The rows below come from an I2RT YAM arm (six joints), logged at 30 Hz.
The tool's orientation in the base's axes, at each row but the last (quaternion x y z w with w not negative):
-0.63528, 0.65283, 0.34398, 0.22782
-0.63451, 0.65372, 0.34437, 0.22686
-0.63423, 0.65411, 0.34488, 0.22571
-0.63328, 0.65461, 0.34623, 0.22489
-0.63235, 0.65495, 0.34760, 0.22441
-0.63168, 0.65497, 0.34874, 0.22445
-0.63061, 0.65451, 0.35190, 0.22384
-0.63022, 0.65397, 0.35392, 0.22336
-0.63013, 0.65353, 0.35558, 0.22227
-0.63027, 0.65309, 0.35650, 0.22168
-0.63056, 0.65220, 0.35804, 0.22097
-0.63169, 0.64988, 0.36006, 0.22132
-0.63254, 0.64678, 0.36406, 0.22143
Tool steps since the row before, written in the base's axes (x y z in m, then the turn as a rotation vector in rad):
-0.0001, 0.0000, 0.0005, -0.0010, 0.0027, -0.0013
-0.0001, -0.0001, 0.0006, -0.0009, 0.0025, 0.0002
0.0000, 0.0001, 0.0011, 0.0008, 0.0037, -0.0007
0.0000, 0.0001, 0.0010, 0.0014, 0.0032, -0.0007
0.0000, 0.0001, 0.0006, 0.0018, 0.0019, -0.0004
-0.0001, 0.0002, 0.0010, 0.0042, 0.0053, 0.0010
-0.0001, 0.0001, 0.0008, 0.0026, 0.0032, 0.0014
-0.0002, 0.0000, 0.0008, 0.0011, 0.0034, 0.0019
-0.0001, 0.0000, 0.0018, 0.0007, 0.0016, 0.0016
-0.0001, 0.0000, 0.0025, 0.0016, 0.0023, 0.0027
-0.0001, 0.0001, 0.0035, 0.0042, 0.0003, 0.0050
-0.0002, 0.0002, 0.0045, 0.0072, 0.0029, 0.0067
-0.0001, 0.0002, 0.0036, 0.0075, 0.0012, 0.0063
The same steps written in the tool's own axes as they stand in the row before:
-0.0004, 0.0002, -0.0003, -0.0008, 0.0007, 0.0030
-0.0004, 0.0002, -0.0005, -0.0017, 0.0008, 0.0018
-0.0009, 0.0002, -0.0007, -0.0021, -0.0011, 0.0031
-0.0008, 0.0002, -0.0006, -0.0018, -0.0016, 0.0026
-0.0005, 0.0001, -0.0003, -0.0012, -0.0019, 0.0014
-0.0009, 0.0003, -0.0005, -0.0047, -0.0042, 0.0027
-0.0006, 0.0002, -0.0004, -0.0034, -0.0024, 0.0011
-0.0006, 0.0003, -0.0005, -0.0038, -0.0009, 0.0011
-0.0013, 0.0004, -0.0012, -0.0023, -0.0005, 0.0000
-0.0018, 0.0006, -0.0016, -0.0037, -0.0012, -0.0003
-0.0026, 0.0008, -0.0022, -0.0043, -0.0032, -0.0037
-0.0035, 0.0010, -0.0027, -0.0076, -0.0060, -0.0033
-0.0028, 0.0008, -0.0021, -0.0063, -0.0062, -0.0044

